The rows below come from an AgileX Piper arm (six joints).
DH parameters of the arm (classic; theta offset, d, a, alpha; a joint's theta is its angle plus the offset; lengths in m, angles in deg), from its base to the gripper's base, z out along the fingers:
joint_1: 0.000 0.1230 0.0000 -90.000
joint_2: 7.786 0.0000 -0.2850 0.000
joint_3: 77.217 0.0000 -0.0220 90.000
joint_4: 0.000 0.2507 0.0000 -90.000
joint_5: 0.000 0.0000 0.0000 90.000
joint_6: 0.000 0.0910 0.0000 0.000
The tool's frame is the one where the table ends.
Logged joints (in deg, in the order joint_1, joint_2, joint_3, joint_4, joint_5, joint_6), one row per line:
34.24, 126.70, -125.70, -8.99, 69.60, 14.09
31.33, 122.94, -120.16, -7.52, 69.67, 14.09
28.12, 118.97, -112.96, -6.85, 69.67, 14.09
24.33, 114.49, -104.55, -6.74, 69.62, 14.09
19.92, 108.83, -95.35, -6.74, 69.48, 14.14
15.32, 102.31, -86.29, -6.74, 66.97, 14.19
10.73, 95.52, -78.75, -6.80, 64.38, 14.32
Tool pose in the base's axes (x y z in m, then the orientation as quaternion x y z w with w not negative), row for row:
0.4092, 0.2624, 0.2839, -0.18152, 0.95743, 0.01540, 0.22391
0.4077, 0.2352, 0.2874, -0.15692, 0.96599, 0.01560, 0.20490
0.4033, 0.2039, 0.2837, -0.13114, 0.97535, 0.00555, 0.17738
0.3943, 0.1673, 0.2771, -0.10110, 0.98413, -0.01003, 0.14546
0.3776, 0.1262, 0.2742, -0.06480, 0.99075, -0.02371, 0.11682
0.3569, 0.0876, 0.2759, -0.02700, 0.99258, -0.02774, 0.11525
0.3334, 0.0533, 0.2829, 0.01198, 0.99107, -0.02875, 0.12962
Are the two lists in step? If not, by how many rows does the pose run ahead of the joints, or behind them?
They are in step.
